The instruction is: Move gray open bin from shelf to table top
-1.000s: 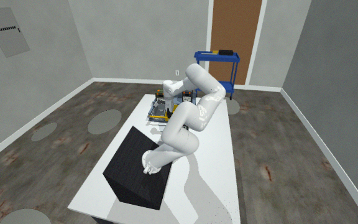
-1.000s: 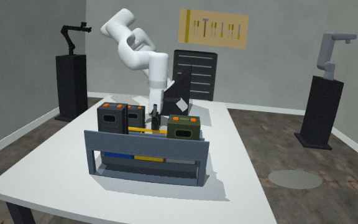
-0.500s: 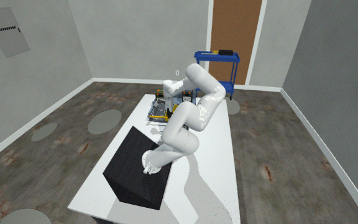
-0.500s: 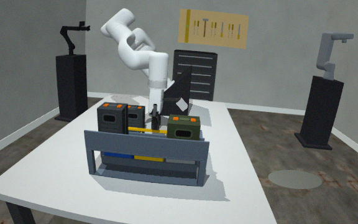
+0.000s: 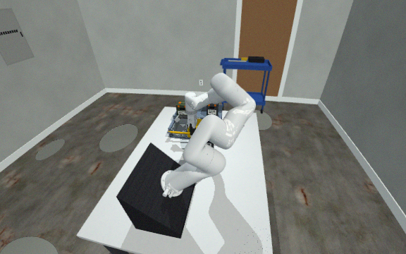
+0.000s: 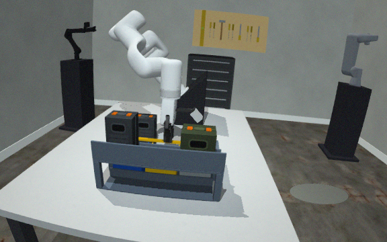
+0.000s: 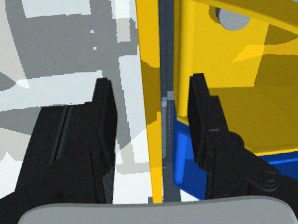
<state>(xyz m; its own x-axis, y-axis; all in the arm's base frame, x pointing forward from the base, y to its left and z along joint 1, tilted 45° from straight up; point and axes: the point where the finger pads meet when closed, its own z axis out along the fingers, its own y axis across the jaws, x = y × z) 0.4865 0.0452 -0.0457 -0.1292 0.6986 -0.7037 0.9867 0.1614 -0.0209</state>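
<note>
The yellow bar is 3 cm below my hand. The rest, counted from my hand: blue bin 12 cm ahead, 10 cm to the right, 4 cm below; gray open bin 9 cm ahead, 12 cm to the left, 4 cm below; yellow bin 10 cm ahead, 1 cm to the left, 4 cm below.
</note>
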